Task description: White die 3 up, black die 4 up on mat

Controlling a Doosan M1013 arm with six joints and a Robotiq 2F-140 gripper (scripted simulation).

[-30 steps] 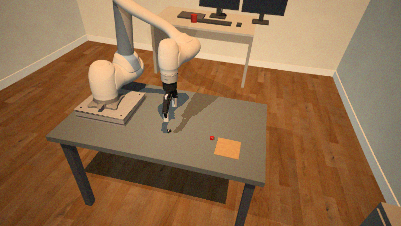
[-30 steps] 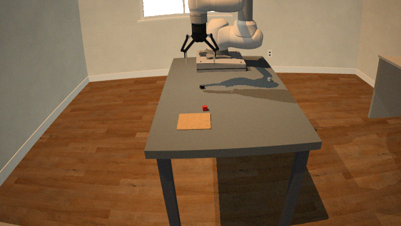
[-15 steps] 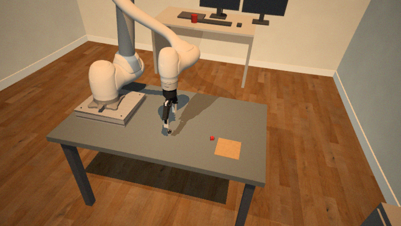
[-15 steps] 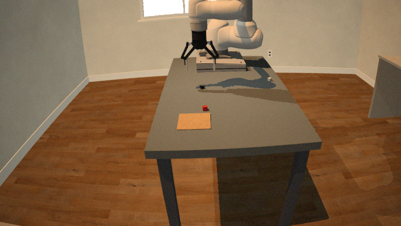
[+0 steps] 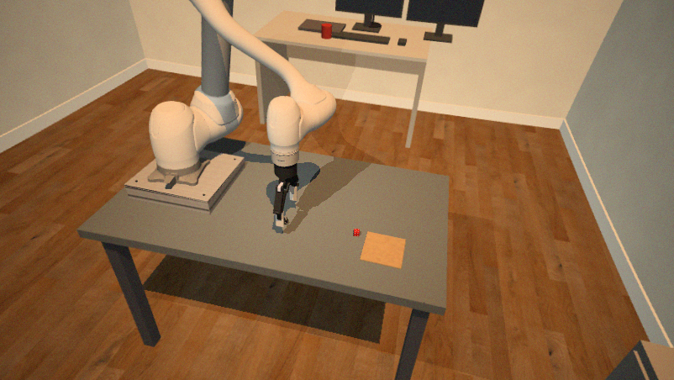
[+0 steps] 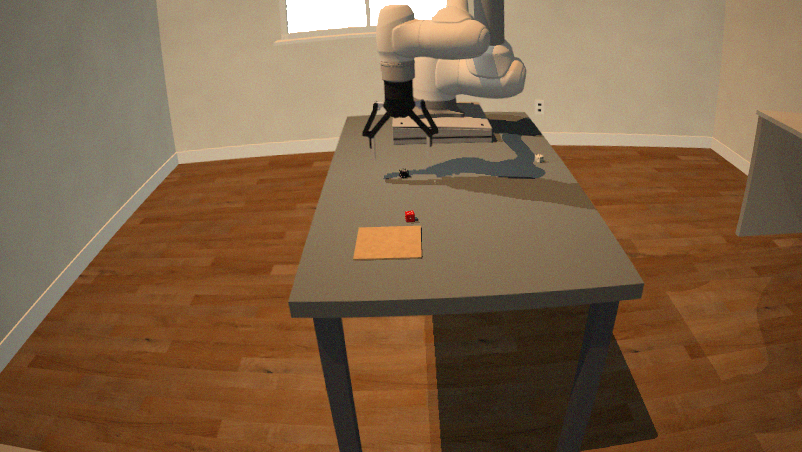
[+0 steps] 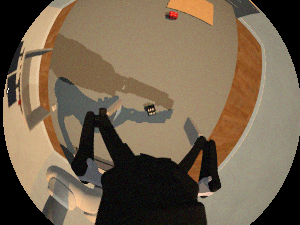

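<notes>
My hand is 60 mm above the black die, 10 mm to the right of it and 10 mm past it. Round my hand: white die (430 mm to the left, 60 mm below, 40 mm behind); orange mat (350 mm ahead, 90 mm to the right, 70 mm below); red die (260 mm ahead, 60 mm below, 30 mm to the right).
</notes>
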